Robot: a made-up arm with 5 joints.
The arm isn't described. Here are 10 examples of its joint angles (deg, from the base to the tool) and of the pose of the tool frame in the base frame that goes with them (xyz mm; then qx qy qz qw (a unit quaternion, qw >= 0)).
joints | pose
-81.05 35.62 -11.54 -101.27 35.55 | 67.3 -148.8 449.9 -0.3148 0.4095 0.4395 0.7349
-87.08 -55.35 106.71 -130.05 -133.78 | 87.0 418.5 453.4 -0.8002 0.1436 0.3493 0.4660
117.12 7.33 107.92 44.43 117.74 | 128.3 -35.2 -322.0 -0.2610 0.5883 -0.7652 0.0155
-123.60 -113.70 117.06 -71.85 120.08 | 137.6 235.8 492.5 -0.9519 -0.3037 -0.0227 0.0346
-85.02 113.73 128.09 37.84 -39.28 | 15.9 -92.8 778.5 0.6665 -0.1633 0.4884 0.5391
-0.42 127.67 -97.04 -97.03 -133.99 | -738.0 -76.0 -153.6 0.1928 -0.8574 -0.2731 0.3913
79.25 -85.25 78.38 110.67 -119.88 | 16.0 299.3 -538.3 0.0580 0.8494 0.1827 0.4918
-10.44 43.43 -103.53 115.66 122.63 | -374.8 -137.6 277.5 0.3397 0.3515 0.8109 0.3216
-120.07 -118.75 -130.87 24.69 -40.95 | 463.3 230.3 598.0 -0.4162 0.1371 -0.0262 0.8985
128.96 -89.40 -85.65 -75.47 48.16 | 155.3 271.6 -321.6 0.1164 0.0986 0.9851 0.0800
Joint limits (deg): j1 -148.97..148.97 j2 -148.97..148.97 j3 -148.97..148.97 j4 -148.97..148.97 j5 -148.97..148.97
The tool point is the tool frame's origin. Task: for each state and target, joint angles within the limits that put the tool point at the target. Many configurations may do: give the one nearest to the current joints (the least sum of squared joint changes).
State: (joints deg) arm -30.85 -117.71 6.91 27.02 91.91
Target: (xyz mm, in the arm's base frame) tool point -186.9 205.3 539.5
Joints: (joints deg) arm -61.22 -103.06 2.76 25.50 103.35
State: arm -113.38 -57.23 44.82 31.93 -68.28
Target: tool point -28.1 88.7 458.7
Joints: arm -109.33 -67.44 40.38 24.16 -76.81
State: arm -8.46 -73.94 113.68 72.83 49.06
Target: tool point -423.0 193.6 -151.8
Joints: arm 17.91 -95.83 117.41 75.77 37.09
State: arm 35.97 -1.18 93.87 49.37 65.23
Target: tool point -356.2 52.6 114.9
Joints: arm 29.28 4.33 49.90 52.31 37.41
